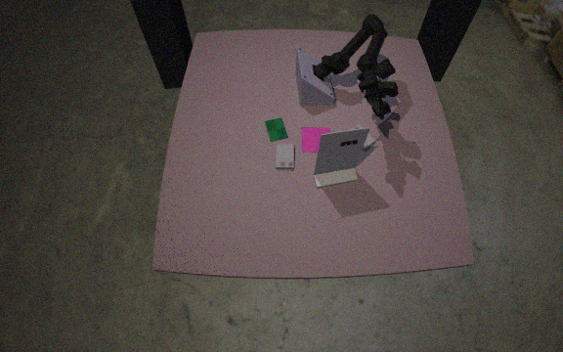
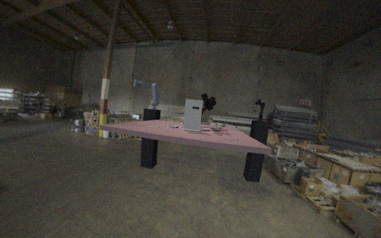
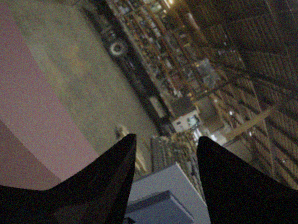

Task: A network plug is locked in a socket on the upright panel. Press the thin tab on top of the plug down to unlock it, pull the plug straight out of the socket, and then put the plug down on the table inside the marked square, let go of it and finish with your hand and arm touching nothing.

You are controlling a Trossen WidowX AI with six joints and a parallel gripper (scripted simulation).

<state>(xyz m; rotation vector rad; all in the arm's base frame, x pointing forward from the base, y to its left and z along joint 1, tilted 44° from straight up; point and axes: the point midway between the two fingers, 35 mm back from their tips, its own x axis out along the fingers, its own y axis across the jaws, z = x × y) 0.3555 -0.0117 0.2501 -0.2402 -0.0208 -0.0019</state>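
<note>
Right now the network plug is 13 cm to the right of my gripper tip, 9 cm below it and 4 cm ahead of it. Round my gripper tip: grey panel (18 cm below, 12 cm to the right, 6 cm ahead); then flat green patch (35 cm to the right, 31 cm below, 15 cm behind); then magenta square (31 cm below, 19 cm to the right, 10 cm behind).
</note>
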